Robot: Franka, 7 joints.
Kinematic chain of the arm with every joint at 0, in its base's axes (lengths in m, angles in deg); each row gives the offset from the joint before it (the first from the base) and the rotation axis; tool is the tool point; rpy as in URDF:
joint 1: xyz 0 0 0.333 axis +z
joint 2: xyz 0 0 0 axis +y
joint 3: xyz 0 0 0.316 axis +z
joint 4: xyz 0.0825 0 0 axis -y
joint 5: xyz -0.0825 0 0.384 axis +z
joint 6: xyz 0 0 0 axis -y
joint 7: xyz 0.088 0 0 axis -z
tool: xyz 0 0 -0.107 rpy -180 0 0
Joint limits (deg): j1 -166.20..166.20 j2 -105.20..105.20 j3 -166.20..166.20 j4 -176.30..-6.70 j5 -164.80..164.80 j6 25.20..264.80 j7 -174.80..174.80
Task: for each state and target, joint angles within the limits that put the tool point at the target. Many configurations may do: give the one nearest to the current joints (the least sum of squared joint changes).
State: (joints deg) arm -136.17 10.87 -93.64 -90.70 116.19 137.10 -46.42
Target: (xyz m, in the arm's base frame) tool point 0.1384 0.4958 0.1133
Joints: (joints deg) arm -148.45 -40.88 -139.03 -124.62 116.33 148.42 -46.42
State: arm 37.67 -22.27 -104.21 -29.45 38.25 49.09 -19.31
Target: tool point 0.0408 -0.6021 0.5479
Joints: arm 52.08 -48.81 -117.75 -58.22 29.58 45.66 -19.31
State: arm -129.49 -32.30 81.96 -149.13 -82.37 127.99 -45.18
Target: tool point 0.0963 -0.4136 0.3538
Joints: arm -140.17 -33.64 70.96 -149.18 -82.54 124.74 -45.18
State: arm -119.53 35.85 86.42 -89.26 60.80 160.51 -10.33
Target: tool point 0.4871 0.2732 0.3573
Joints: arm -93.55 -9.69 123.56 -126.91 60.94 147.22 -10.33
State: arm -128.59 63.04 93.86 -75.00 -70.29 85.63 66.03
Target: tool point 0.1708 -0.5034 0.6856
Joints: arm -140.27 54.88 122.21 -87.09 -61.32 71.88 66.03
